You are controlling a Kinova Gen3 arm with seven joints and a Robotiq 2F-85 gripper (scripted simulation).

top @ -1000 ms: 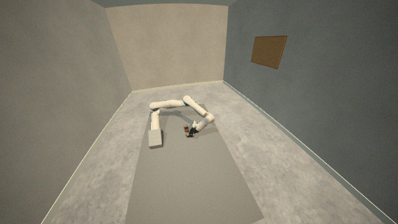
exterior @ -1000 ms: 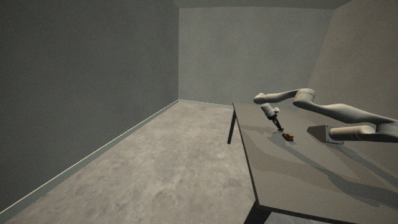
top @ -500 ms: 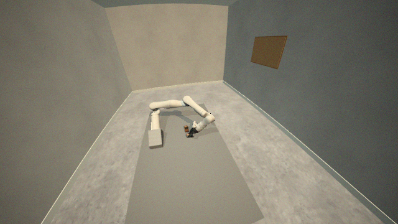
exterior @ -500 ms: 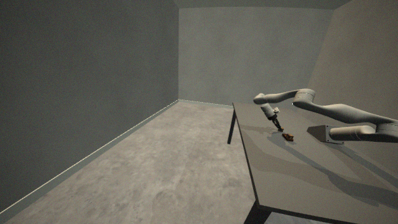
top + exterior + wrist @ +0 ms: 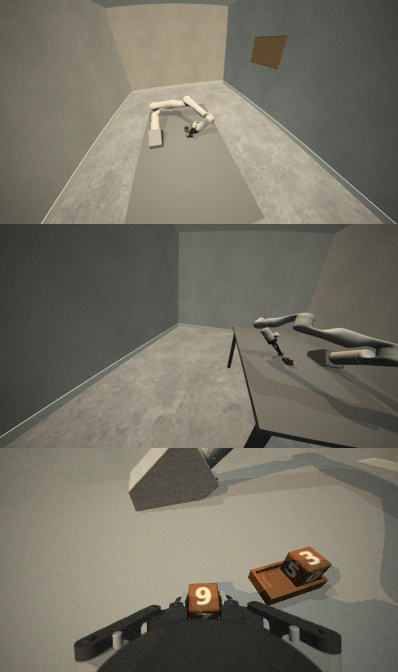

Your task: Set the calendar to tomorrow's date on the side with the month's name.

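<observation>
My gripper is now 10 mm past the digit cube and 10 mm above it. Round my hand: orange tray 10 mm behind, 110 mm to the left, 20 mm below.
</observation>
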